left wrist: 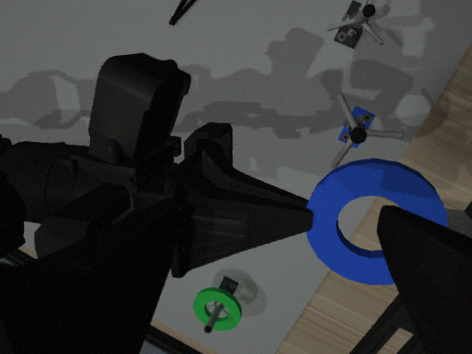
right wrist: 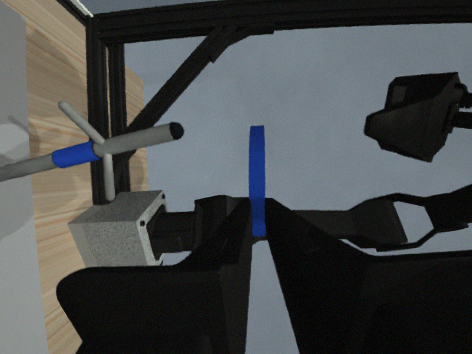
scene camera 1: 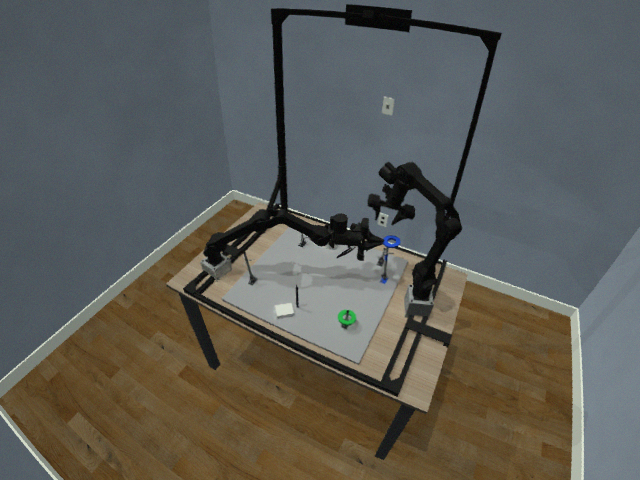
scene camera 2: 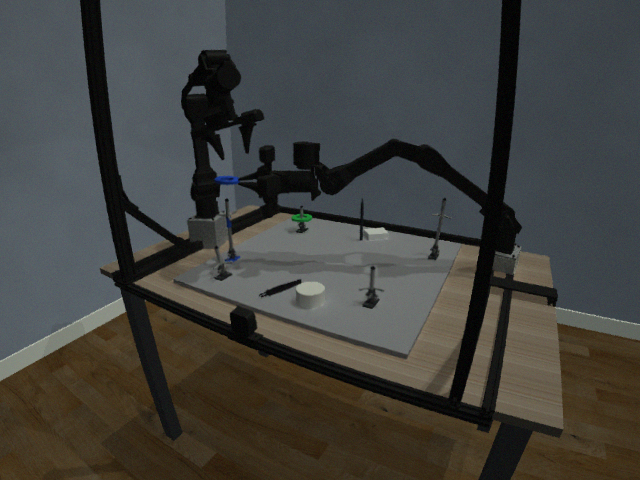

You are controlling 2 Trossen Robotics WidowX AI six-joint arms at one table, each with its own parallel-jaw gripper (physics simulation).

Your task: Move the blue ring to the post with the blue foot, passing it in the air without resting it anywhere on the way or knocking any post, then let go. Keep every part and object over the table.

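Places are measured from the left arm's base along level axes (x right, y ahead, z up), in millimetres.
Pixels of known places: left gripper, fingertip midpoint: [left wrist: 278, 215] [right wrist: 432, 135] [scene camera 1: 383, 222] [scene camera 2: 235, 156]; right gripper, fingertip midpoint: [left wrist: 313, 216] [right wrist: 257, 206] [scene camera 1: 384, 241] [scene camera 2: 238, 181]; left arm's base, link origin: [right wrist: 158, 231] [scene camera 1: 420, 294] [scene camera 2: 207, 215]; right arm's base, link origin: [scene camera 1: 215, 260] [scene camera 2: 502, 248].
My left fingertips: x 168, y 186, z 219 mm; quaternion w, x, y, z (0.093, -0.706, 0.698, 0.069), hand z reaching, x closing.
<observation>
Ahead of a thing's pixels: the offset from my left fingertips to its top centre. "pt": to the spot under its first point.
The blue ring {dx -33, dy -42, dz -62 mm} [scene camera 1: 397, 242] [scene camera 2: 226, 183] [left wrist: 420, 185] [right wrist: 256, 165] is held flat in the air, higher than the post. My right gripper [scene camera 1: 383, 240] [scene camera 2: 239, 180] [left wrist: 313, 216] [right wrist: 257, 206] is shut on its rim. The post with the blue foot [scene camera 1: 385, 268] [scene camera 2: 231, 240] [right wrist: 137, 140] stands upright on the mat. The ring appears above its top in scene camera 2, slightly to the right in scene camera 1, and apart from it in both wrist views. My left gripper [scene camera 1: 385, 220] [scene camera 2: 235, 155] is open and empty, above the ring.
A green ring {dx -295, dy +105, dz -253 mm} [scene camera 1: 346, 323] [left wrist: 231, 320] is around a short post. A grey post {pt dx +90, dy -32, dz -261 mm} [scene camera 2: 219, 263] stands close to the blue-footed one. Other posts {pt dx -127, dy +544, dz -210 mm} [scene camera 2: 439, 227] {pt dx +155, dy +362, dz -247 mm} [scene camera 2: 372, 281], a black rod {dx -237, dy +313, dz -164 mm} [scene camera 2: 361, 219], a white block {dx -274, dy +360, dz -284 mm} [scene camera 2: 375, 234], a white cylinder {dx +166, dy +224, dz -268 mm} [scene camera 2: 310, 297] and a black tool {dx +125, dy +141, dz -294 mm} [scene camera 2: 281, 287] are around.
</observation>
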